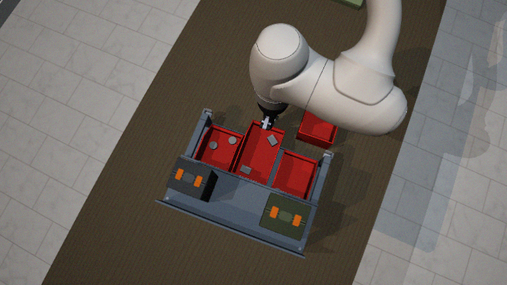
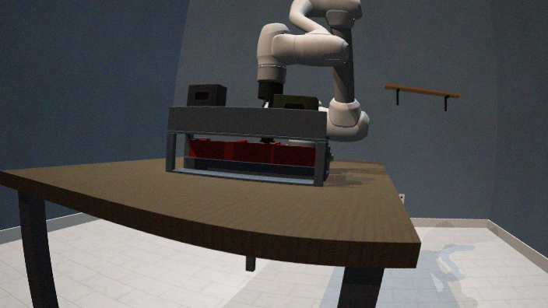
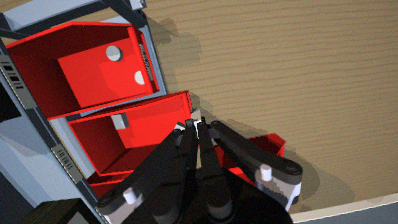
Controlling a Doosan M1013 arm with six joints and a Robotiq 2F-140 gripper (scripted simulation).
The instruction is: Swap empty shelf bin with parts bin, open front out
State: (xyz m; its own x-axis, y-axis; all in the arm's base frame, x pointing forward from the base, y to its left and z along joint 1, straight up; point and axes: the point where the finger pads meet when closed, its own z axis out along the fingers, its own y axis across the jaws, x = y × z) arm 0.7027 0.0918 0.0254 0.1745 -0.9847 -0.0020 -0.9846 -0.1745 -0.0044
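Right now the shelf board is 18 cm ahead of my hand, 4 cm to the left of it and 5 cm below it. From my hand the other things lie so: black case: 26 cm ahead, 7 cm to the right, 11 cm above; green case: 22 cm ahead, 16 cm to the left, 10 cm above.
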